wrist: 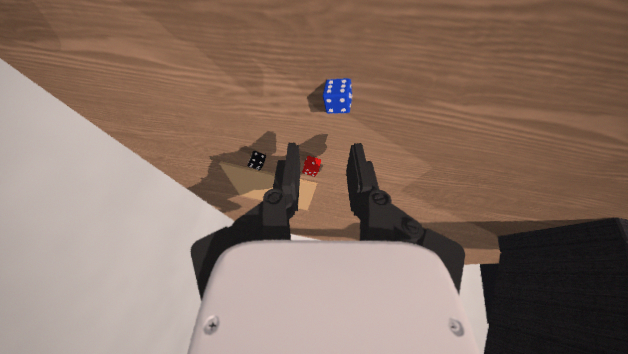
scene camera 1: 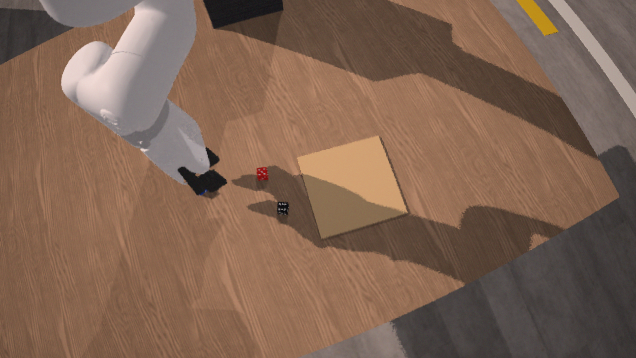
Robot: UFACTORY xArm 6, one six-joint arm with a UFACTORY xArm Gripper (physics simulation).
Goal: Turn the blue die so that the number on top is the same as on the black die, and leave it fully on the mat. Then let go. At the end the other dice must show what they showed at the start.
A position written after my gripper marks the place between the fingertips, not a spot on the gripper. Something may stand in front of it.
My gripper shows in the wrist view [324, 157] and in scene camera 1 [215, 175]. A tan mat shows in the wrist view and in scene camera 1. One and the same spot on the tan mat: [wrist: 249, 182] is [scene camera 1: 346, 208].
